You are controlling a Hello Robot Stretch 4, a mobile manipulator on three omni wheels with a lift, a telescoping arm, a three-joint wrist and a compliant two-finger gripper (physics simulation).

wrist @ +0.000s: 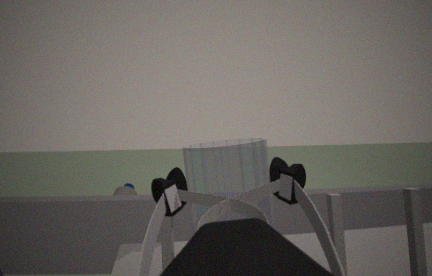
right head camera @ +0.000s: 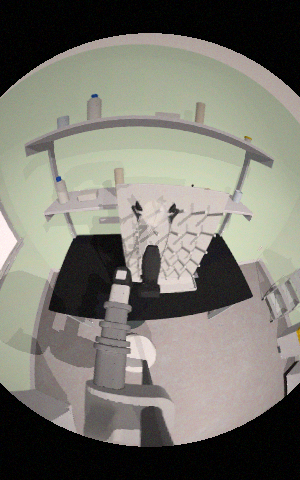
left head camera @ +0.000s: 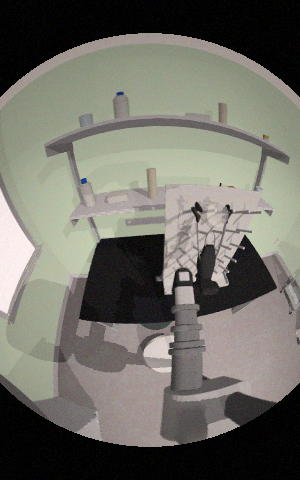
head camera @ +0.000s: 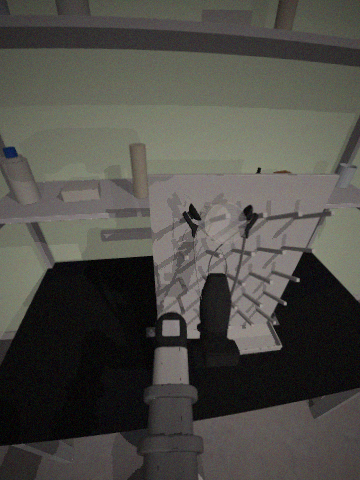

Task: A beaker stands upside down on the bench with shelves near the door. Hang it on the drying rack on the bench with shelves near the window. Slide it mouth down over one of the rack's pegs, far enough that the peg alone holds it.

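Places are measured from the robot's base along level axes (x ahead, y left, z up), in metres.
Pixels of known places: gripper, fingertip midpoint: [wrist: 227, 177] [right head camera: 155, 201] [left head camera: 212, 202] [head camera: 221, 203]; robot's base, link origin: [right head camera: 134, 352] [left head camera: 164, 352].
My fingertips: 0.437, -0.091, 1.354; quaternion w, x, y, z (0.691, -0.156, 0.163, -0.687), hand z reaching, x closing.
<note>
Ahead of a thing's pixels: the offset from my fingertips to its top centre, as dx, dy, dz. "spot": to the spot under its first point. Level surfaces: height alone.
The clear beaker @[-0.007, +0.000, +0.020] [head camera: 219, 224] [left head camera: 212, 208] [right head camera: 151, 216] [wrist: 227, 167] is in front of the upper left part of the drying rack @[spot: +0.101, +0.089, -0.005] [head camera: 172, 184] [left head camera: 175, 191] [right head camera: 131, 192]. My gripper [head camera: 220, 218] [left head camera: 213, 212] [right head camera: 155, 210] [wrist: 227, 177] is shut on the beaker, with one dark fingertip at each side of it. A peg shows faintly through the beaker in the head camera view; whether it is inside the beaker is hard to tell. Two more pegs stand to the right of the fingers in the wrist view. My gripper body hides the beaker's lower part there.
The rack stands on the black bench top @[dz -0.620] [head camera: 100, 350] with a white tray @[dz -0.616] [head camera: 260, 340] at its foot. A blue-capped bottle @[spot: +0.313, +0.579, -0.079] [head camera: 21, 180], a small box @[spot: +0.336, +0.403, -0.132] [head camera: 81, 192] and a tan cylinder @[spot: +0.354, +0.199, -0.063] [head camera: 139, 171] stand on the shelf behind. More pegs stick out to the right of my gripper.
</note>
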